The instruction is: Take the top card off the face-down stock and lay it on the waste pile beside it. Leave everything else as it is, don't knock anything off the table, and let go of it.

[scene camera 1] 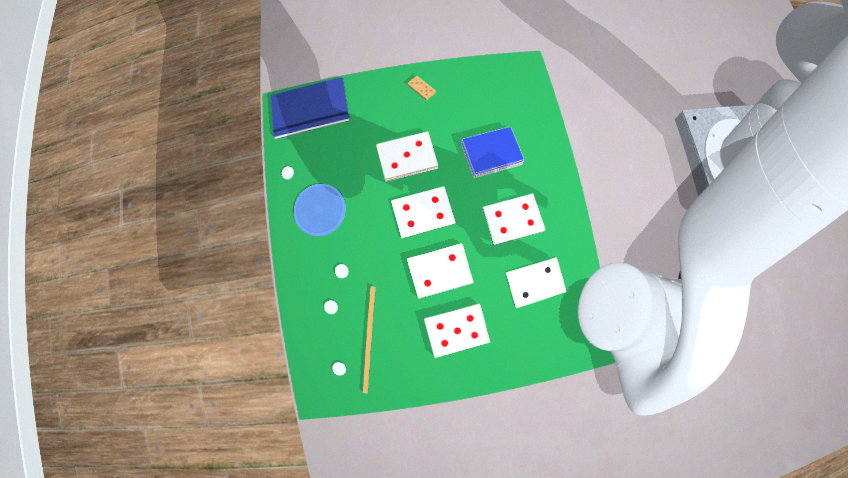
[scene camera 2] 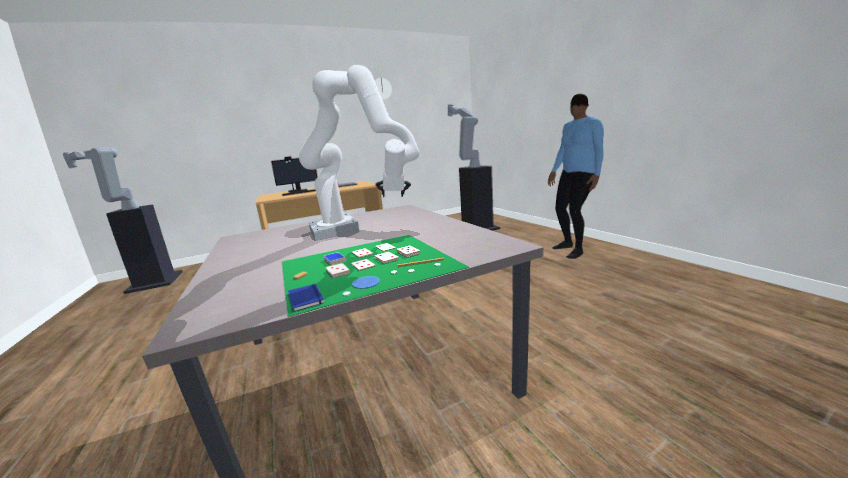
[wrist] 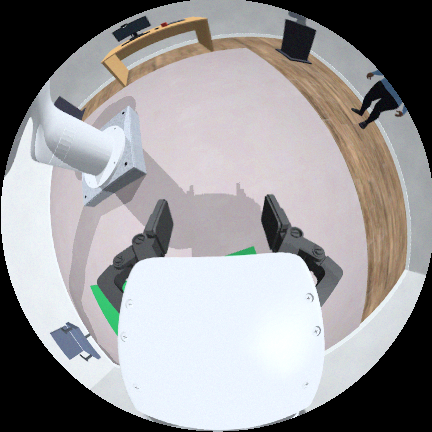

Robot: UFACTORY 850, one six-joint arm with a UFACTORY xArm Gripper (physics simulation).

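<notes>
The face-down stock point(scene camera 1: 492, 149) point(scene camera 2: 334, 257) is a blue-backed stack on the green mat point(scene camera 1: 368, 124) point(scene camera 2: 296, 263). A thick face-up pile with three red dots point(scene camera 1: 406, 154) point(scene camera 2: 337, 270) lies beside it. A face-up card with four red dots point(scene camera 1: 514, 217) point(scene camera 2: 361, 252) lies on the stock's other side. Which of them is the waste pile I cannot tell for sure. My gripper point(scene camera 2: 393, 193) point(wrist: 215, 208) is open and empty, high above the table beyond the mat's edge, well away from the stock. The stock does not show in the wrist view.
More face-up cards lie in rows, including a two-red card point(scene camera 1: 440, 270) and a five-red card point(scene camera 1: 457, 330). A dark blue box point(scene camera 1: 309, 106) point(scene camera 2: 305, 296), a domino point(scene camera 1: 421, 87), a blue disc point(scene camera 1: 319, 209), several white discs and a thin wooden stick point(scene camera 1: 368, 339) are on the mat.
</notes>
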